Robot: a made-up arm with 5 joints. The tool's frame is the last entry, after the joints.
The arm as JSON. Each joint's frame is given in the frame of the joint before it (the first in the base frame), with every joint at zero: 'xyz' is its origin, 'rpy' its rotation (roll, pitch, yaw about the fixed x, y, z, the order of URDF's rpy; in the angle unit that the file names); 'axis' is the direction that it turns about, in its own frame. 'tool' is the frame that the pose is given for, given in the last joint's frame.
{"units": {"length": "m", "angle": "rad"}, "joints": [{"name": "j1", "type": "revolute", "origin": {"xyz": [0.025, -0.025, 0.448], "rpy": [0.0, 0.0, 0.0]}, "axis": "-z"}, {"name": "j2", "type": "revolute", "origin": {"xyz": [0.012, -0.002, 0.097], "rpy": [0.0, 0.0, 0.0]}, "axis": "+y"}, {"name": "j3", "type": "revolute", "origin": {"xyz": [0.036, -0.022, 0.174], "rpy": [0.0, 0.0, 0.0]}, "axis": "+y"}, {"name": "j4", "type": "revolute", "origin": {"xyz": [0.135, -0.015, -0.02], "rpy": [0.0, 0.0, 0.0]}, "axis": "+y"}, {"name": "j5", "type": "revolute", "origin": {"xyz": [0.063, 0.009, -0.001], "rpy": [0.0, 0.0, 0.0]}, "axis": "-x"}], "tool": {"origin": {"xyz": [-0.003, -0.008, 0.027], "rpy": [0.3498, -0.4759, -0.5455]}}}
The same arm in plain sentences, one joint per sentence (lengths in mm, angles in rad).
The arm has five revolute joints in a row. What follows holds with every joint at zero, and every direction is one of the base frame's.
The first joint lies 25.0 mm along +x and 25.0 mm along -y and 448.0 mm along +z from the base frame's origin and turns about -z.
The second joint lies 12.0 mm along +x and 2.0 mm along -y and 97.0 mm along +z from the first joint and turns about +y.
The third joint lies 36.0 mm along +x and 22.0 mm along -y and 174.0 mm along +z from the second joint and turns about +y.
The fourth joint lies 135.0 mm along +x and 15.0 mm along -y and 20.0 mm along -z from the third joint and turns about +y.
The fifth joint lies 63.0 mm along +x and 9.0 mm along +y and 1.0 mm along -z from the fourth joint and turns about -x.
The tool frame, which is the frame that the pose is given for, lies 3.0 mm along -x and 8.0 mm along -y and 27.0 mm along +z from the fifth joint; its axes are the base frame's turned by roll 0.3498, pitch -0.4759 and yaw -0.5455 rad (as in URDF: about the fixed x, then y, then z).

